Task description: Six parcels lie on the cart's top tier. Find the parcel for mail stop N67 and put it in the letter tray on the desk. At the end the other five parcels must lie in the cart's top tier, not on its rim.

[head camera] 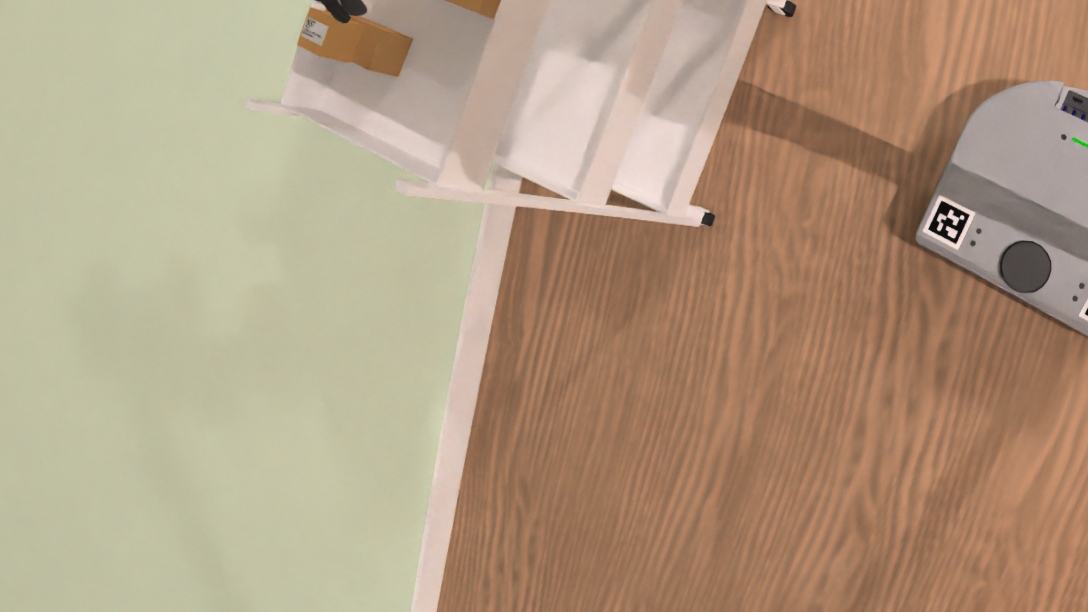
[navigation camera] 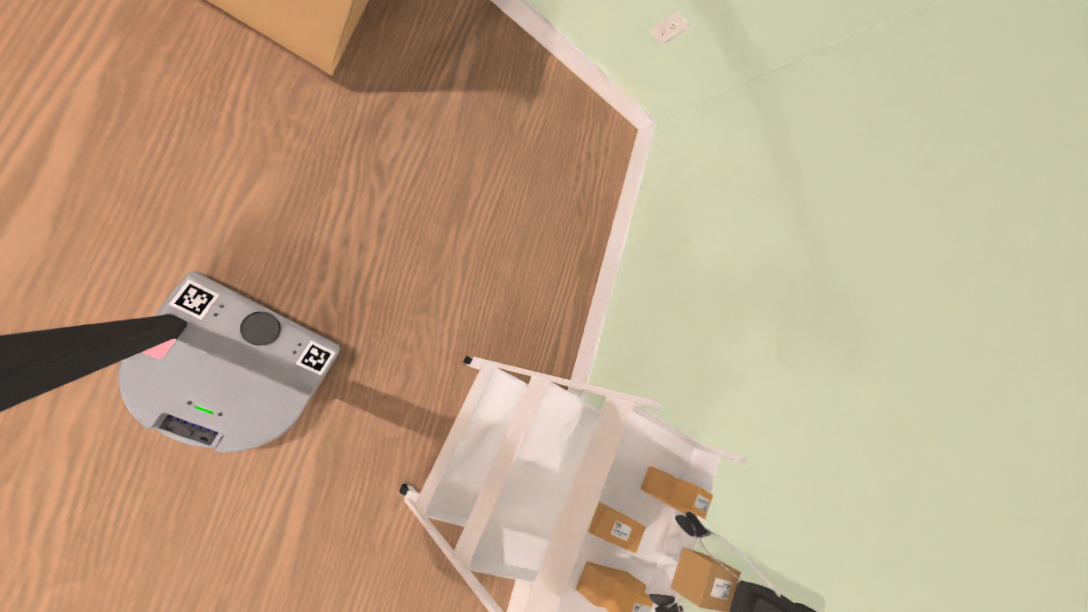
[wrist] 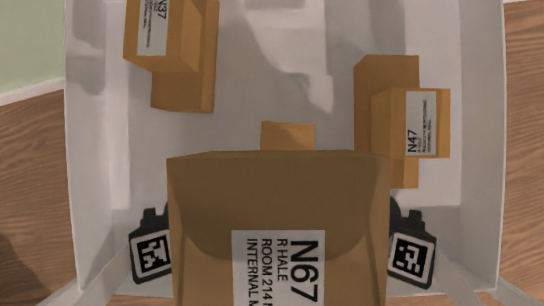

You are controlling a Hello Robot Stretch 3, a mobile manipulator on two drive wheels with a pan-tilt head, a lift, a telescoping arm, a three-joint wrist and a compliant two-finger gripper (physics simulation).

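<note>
My gripper is shut on the N67 parcel, a brown box with its label facing the wrist camera. It holds the parcel above the top tier of the white cart. One fingertip shows at the head view's top edge. The N37 parcel overlaps another brown parcel at the left in the wrist view. The N47 parcel overlaps another parcel at the right. A small parcel is partly hidden behind N67 in the wrist view. The letter tray does not show.
The cart stands against the green wall. Its lower tiers face my grey base, which stands on the wood floor. A large tan box-like object stands at the navigation view's top edge.
</note>
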